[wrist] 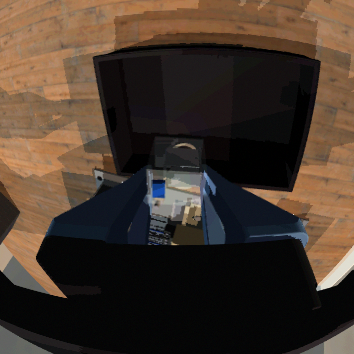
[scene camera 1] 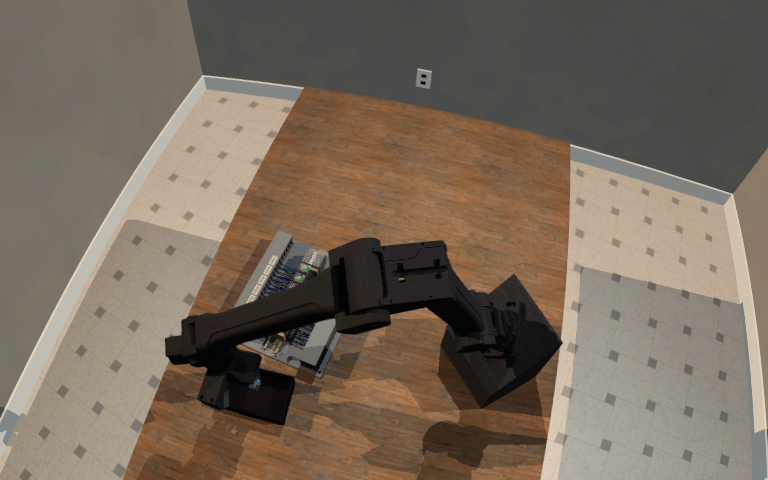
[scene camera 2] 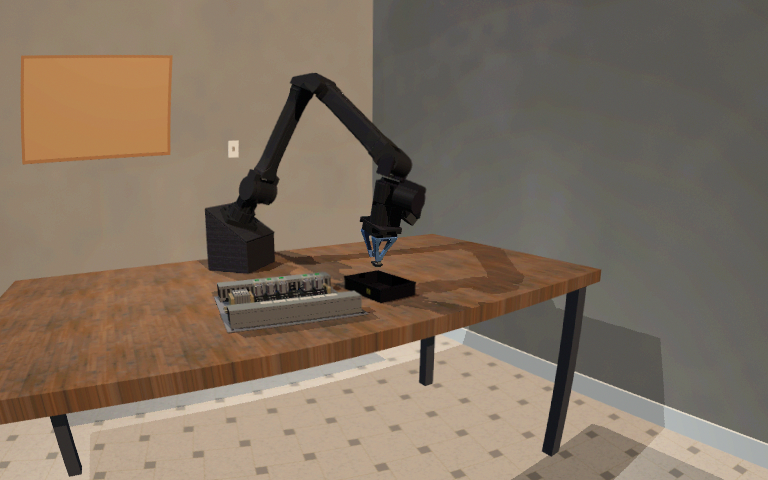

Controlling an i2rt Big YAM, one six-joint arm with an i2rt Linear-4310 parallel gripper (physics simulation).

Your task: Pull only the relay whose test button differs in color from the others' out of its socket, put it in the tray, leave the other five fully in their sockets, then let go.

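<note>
My gripper is shut on a relay with a clear housing, a dark base and a blue test button. The relay is in the air above the black tray, near the tray's panel-side edge in the wrist view. The tray's visible floor is bare. In scene view 2, the other relays stand upright in the panel with green buttons on top: three on one side of a gap, two on the other. In scene view 1 the arm hides part of this row.
The grey relay panel lies beside the tray, with raised wiring ducts along its long sides and terminal blocks at one end. The arm's black base stands on the wooden table.
</note>
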